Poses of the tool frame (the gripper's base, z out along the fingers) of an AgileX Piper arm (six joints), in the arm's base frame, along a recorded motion.
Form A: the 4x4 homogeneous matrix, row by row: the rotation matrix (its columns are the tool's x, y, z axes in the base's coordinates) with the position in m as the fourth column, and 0 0 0 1 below. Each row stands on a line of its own.
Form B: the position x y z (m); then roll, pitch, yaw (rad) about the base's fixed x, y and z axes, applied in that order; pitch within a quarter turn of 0, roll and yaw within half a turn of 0. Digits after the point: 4 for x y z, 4 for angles.
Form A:
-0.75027 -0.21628 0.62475 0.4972
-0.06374 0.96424 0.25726 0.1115
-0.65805 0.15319 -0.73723 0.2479
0 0 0 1
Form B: 0.4972 0.1115 0.2479 2.9367 0.7182 -3.0568
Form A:
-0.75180 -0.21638 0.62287 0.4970
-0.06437 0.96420 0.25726 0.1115
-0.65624 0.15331 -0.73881 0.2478
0 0 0 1
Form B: 0.4970 0.1115 0.2478 2.9370 0.7158 -3.0562
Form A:
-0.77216 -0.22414 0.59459 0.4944
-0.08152 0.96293 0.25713 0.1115
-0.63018 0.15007 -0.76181 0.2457
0 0 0 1
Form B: 0.4944 0.1115 0.2457 2.9471 0.6818 -3.0364
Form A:
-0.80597 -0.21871 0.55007 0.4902
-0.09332 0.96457 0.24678 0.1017
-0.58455 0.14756 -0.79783 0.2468
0 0 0 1
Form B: 0.4902 0.1017 0.2468 2.9587 0.6243 -3.0263
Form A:
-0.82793 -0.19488 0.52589 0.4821
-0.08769 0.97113 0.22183 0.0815
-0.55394 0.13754 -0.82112 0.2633
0 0 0 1
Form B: 0.4821 0.0815 0.2633 2.9756 0.5871 -3.0361
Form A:
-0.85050 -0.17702 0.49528 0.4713
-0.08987 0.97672 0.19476 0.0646
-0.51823 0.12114 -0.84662 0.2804
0 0 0 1
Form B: 0.4713 0.0646 0.2804 2.9995 0.5448 -3.0363
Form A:
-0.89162 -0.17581 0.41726 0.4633
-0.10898 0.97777 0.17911 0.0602
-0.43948 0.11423 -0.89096 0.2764
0 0 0 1
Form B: 0.4633 0.0602 0.2764 3.0141 0.4550 -3.0200
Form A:
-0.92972 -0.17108 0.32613 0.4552
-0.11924 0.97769 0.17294 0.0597
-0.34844 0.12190 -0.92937 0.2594
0 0 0 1
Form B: 0.4552 0.0597 0.2594 3.0112 0.3559 -3.0140
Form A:
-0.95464 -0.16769 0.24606 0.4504
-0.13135 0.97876 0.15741 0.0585
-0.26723 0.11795 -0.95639 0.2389
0 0 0 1
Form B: 0.4504 0.0585 0.2389 3.0189 0.2705 -3.0049
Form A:
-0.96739 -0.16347 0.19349 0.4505
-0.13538 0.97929 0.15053 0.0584
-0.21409 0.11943 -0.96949 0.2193
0 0 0 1
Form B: 0.4505 0.0584 0.2193 3.0190 0.2158 -3.0026
